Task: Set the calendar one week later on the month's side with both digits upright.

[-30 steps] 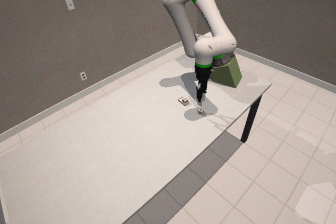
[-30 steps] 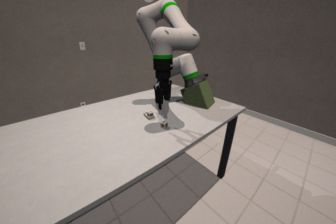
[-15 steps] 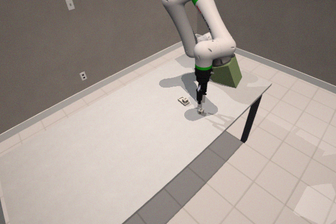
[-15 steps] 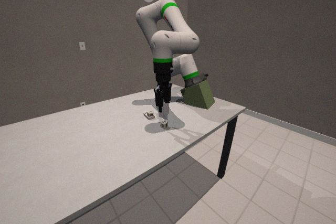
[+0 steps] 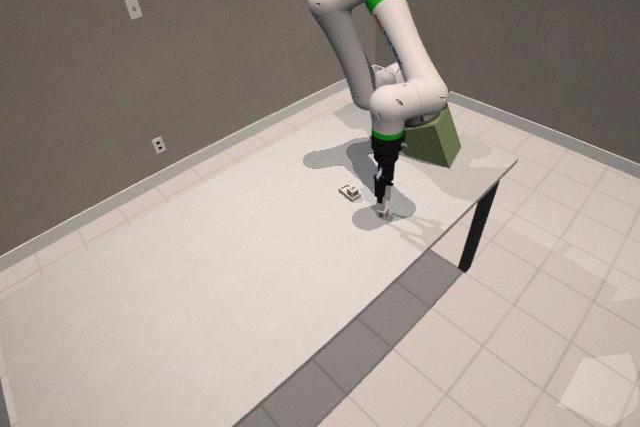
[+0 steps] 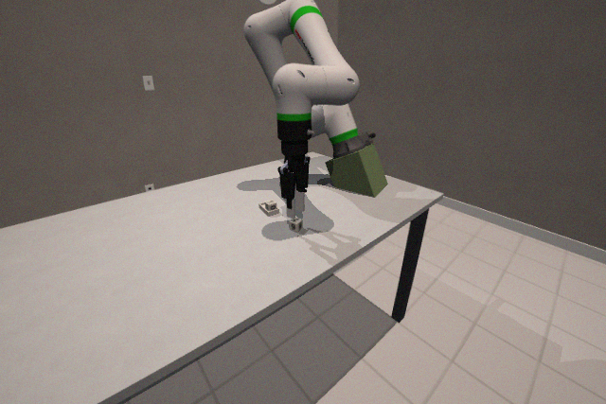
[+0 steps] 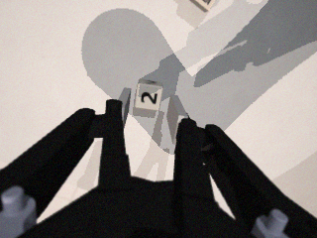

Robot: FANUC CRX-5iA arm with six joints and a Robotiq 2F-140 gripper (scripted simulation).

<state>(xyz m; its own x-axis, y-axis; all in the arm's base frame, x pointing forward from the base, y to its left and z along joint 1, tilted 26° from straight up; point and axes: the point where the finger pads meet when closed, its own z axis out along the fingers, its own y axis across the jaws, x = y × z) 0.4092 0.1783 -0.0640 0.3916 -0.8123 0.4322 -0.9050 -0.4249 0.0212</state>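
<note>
Now: the white calendar cube 70 mm below my hand.
</note>
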